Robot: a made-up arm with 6 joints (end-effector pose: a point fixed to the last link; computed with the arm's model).
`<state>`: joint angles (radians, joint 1 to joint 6).
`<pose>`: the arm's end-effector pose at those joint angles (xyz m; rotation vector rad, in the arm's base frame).
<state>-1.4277 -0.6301 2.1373 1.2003 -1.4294 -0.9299</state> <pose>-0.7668 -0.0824 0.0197 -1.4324 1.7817 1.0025</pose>
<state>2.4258 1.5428 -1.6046 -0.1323 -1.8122 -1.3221</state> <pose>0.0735 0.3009 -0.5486 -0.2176 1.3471 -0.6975</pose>
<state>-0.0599 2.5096 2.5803 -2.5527 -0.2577 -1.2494</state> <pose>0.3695 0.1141 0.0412 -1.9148 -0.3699 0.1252</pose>
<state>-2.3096 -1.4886 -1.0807 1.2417 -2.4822 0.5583</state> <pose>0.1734 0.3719 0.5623 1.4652 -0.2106 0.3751</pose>
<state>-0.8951 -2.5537 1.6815 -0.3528 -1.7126 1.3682</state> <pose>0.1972 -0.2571 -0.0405 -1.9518 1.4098 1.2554</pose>
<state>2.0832 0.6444 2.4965 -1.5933 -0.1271 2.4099</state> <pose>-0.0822 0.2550 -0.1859 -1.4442 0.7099 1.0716</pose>
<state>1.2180 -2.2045 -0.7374 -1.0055 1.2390 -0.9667</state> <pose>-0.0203 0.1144 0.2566 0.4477 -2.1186 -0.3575</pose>
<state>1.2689 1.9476 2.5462 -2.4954 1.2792 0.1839</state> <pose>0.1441 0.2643 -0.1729 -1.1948 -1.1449 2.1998</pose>
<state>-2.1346 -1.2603 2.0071 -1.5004 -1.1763 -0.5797</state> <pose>-0.1425 0.0252 -0.2133 0.9990 1.6021 -2.0650</pose>
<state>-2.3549 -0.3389 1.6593 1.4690 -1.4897 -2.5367</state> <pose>-0.5235 -0.0311 -0.2564 -2.0943 -1.2704 1.6719</pose>
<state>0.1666 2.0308 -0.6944 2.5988 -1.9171 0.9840</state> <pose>-0.3225 -0.0415 0.8235 0.6143 2.3013 1.6230</pose>
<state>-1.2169 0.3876 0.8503 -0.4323 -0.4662 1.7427</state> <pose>-0.1753 -0.1168 0.1236 1.9779 0.5468 -0.6827</pose>
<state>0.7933 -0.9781 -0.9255 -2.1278 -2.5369 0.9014</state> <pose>0.1684 0.1465 0.1068 -2.2843 -2.0495 0.6259</pose>
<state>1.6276 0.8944 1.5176 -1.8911 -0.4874 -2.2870</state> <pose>-0.0639 0.4108 0.3918 0.9655 -0.0209 1.1433</pose>
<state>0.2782 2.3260 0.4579 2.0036 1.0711 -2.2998</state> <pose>0.2684 0.0609 0.5424 -0.1448 0.4822 0.8347</pose>
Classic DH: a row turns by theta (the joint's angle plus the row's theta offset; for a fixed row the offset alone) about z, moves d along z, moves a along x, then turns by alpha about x. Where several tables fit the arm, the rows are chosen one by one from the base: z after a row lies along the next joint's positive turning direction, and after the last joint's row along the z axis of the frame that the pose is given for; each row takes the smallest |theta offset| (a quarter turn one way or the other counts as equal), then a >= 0, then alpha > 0; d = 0 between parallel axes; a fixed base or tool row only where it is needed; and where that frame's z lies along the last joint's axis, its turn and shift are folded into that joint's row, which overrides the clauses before.
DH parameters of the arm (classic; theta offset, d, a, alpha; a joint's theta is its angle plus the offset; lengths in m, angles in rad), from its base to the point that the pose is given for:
base (fixed): -1.5708 0.1276 0 1.5708
joint 1: 1.5708 0.0544 0.1385 -1.5708
joint 2: 0 0.0001 0.0075 1.5708
joint 3: -1.5708 0.2938 0.1175 -1.5708
joint 4: -1.5708 -0.0905 0.0879 -1.5708
joint 5: 1.5708 -0.2073 0.0413 -1.5708
joint 6: 1.5708 0.1779 0.1312 -1.5708
tool (fixed): -1.5708 -0.0322 0 0

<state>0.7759 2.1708 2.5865 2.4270 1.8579 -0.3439</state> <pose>0.3093 0.6038 0.2004 0.9795 2.6423 -0.0137</pose>
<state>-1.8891 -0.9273 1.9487 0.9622 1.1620 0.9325</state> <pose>-0.3738 0.3077 0.3128 0.9989 -0.7989 0.4227</pose>
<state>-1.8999 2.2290 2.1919 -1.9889 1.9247 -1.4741</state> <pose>0.1000 -0.2462 0.2888 -0.0569 -1.3443 -1.9613</pose>
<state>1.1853 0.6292 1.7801 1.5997 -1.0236 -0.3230</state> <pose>-0.3823 0.5816 0.6326 0.9026 -1.8734 -0.0317</pose>
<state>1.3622 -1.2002 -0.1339 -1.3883 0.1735 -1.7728</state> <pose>0.1223 -0.0995 0.2830 -1.5953 -0.8647 -1.5775</pose>
